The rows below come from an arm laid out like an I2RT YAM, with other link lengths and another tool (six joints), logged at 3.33 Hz.
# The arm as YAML. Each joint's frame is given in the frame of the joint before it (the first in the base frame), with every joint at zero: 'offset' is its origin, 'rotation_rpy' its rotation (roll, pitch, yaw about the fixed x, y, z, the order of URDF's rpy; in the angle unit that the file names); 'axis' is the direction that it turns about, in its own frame. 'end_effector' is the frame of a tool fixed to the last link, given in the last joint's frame.
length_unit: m
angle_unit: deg
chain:
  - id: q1
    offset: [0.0, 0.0, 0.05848]
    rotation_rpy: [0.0, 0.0, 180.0]
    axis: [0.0, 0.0, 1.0]
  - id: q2
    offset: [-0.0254, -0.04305, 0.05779]
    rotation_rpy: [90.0, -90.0, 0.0]
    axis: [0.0, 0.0, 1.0]
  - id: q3
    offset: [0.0, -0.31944, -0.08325]
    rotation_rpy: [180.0, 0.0, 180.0]
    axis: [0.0, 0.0, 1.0]
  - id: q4
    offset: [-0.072, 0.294, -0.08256]
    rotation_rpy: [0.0, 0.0, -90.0]
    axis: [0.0, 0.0, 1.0]
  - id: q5
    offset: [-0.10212, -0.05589, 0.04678]
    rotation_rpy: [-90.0, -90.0, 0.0]
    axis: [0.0, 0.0, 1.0]
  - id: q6
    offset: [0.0, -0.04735, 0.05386]
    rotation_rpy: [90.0, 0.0, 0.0]
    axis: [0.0, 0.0, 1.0]
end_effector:
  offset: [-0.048, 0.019, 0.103]
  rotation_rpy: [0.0, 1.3, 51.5]
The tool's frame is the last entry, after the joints.
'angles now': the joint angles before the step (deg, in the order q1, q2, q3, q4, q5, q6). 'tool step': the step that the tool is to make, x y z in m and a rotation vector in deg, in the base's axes. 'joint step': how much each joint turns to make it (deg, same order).
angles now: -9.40 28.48 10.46 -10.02 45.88 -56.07
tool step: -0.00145 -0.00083 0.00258 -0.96 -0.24 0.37
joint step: -0.01 -1.58 -0.44 0.26 0.08 -1.41
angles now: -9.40 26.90 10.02 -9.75 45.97 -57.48
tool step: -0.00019 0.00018 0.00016 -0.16 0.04 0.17
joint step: 0.08 -0.27 -0.09 0.00 -0.01 -0.27
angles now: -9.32 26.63 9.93 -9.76 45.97 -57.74
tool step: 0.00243 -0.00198 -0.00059 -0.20 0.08 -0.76
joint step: -0.08 1.93 0.00 1.76 0.70 0.17
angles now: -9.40 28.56 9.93 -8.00 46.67 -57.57
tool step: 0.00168 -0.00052 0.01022 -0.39 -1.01 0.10
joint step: -0.01 -0.69 1.14 -0.52 0.00 -0.36
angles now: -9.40 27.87 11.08 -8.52 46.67 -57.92
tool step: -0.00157 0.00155 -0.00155 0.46 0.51 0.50
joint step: 0.00 -0.54 0.16 -1.40 -0.62 0.17
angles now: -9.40 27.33 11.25 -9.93 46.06 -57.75
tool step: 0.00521 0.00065 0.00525 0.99 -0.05 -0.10
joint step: 0.00 2.38 1.85 -0.53 -0.35 1.33
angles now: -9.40 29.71 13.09 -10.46 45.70 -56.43
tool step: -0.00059 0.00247 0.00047 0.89 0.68 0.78
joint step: -0.01 -0.09 0.88 -2.11 -1.05 0.45
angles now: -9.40 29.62 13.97 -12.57 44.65 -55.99
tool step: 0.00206 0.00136 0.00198 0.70 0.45 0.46
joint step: -0.01 0.97 1.06 -0.96 -0.70 0.44
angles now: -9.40 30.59 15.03 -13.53 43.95 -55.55
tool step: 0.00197 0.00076 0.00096 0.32 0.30 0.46
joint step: -0.01 0.70 0.53 -0.18 -0.54 0.01
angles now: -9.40 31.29 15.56 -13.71 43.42 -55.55
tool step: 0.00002 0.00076 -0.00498 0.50 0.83 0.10
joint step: -0.01 0.87 -0.18 -0.09 -0.27 0.35
